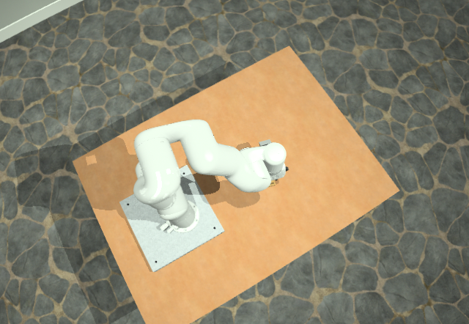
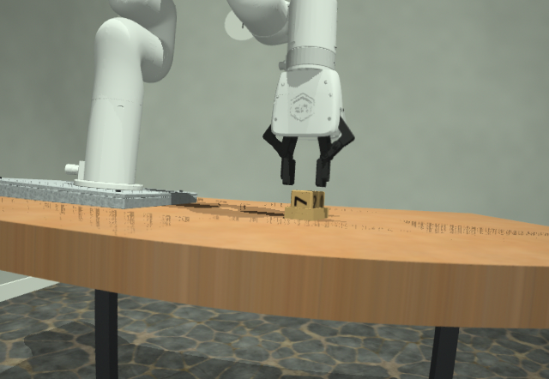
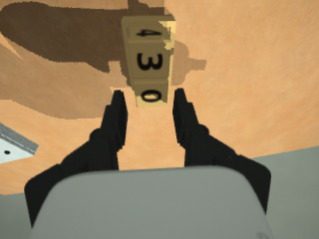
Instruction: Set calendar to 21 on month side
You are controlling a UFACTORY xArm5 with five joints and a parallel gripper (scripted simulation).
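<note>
The wooden calendar tray is 1 cm ahead of my hand, 2 cm to the left of it and 6 cm below it.
</note>
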